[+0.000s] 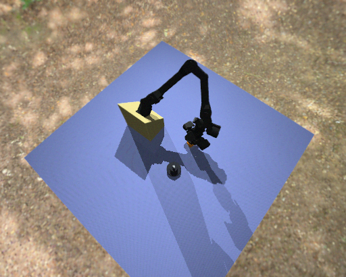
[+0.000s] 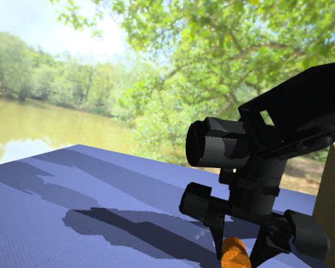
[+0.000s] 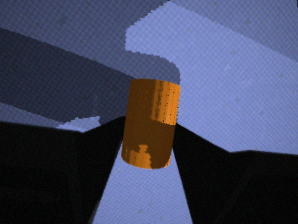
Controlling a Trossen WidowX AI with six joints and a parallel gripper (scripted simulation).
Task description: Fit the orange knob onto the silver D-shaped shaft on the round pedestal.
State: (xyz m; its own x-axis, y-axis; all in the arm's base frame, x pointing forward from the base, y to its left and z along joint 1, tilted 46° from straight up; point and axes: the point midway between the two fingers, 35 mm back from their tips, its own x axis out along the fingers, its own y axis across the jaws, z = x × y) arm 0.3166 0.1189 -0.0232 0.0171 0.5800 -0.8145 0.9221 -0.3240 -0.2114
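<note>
The round pedestal lies 200 mm to the right of my gripper tip, 10 mm behind it and 10 mm above it. Round my gripper tip: orange knob 10 mm to the left, 10 mm above.
</note>
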